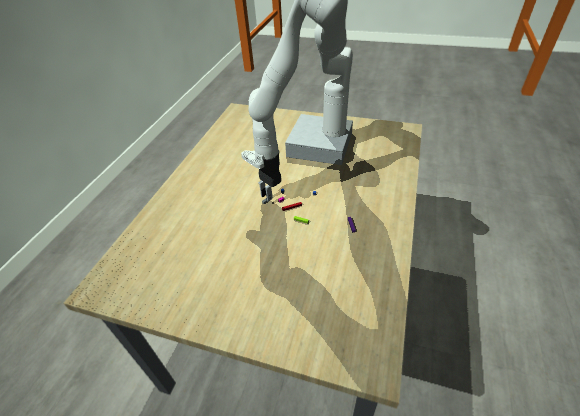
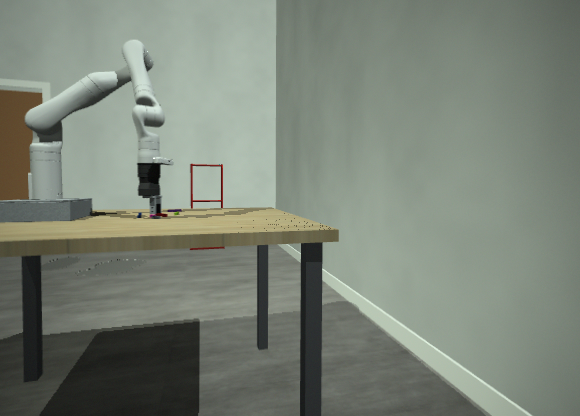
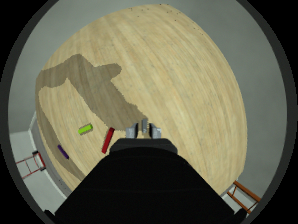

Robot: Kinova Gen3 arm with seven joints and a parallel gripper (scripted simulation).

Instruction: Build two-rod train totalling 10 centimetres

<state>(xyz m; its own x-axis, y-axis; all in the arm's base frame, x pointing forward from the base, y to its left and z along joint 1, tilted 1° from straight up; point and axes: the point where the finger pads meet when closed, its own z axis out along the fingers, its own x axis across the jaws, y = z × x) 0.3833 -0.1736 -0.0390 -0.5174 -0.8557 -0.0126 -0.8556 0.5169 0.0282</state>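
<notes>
My gripper is now 30 mm above the grey rod. Also, from my hand: lime rod (70 mm ahead, 140 mm to the left, 30 mm below); then magenta rod (10 mm behind, 50 mm to the left, 30 mm below); then red rod (10 mm ahead, 90 mm to the left, 30 mm below).
</notes>
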